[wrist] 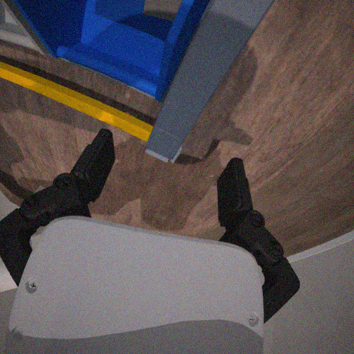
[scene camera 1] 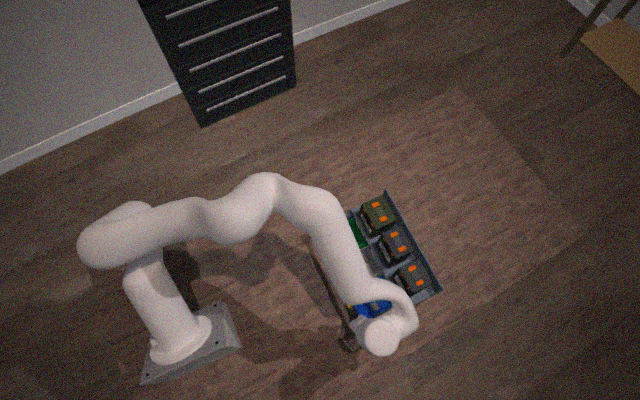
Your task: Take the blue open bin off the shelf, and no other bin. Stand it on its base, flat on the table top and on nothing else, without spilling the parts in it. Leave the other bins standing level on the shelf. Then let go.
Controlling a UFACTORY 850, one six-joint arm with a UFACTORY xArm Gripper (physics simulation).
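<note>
The blue open bin (scene camera 1: 369,309) (wrist: 110,62) stands on the shelf (scene camera 1: 416,245) (wrist: 205,75), beside its grey side panel. The arm hides part of the bin in the scene view, and its far part is cut off in the wrist view. Whether parts lie in it cannot be seen clearly. My gripper (wrist: 169,156) is wide open and empty. Its fingers are apart from the bin, on either side of the panel's near end in the wrist view. In the scene view the arm hides the fingers.
A green bin (scene camera 1: 357,233) and a pale grey bin (wrist: 16,31) stand farther along the shelf. Dark boxes with orange patches (scene camera 1: 378,214) (scene camera 1: 395,244) (scene camera 1: 412,278) stand in a row at the shelf's back. A yellow strip (wrist: 75,97) runs along in front of the bins.
</note>
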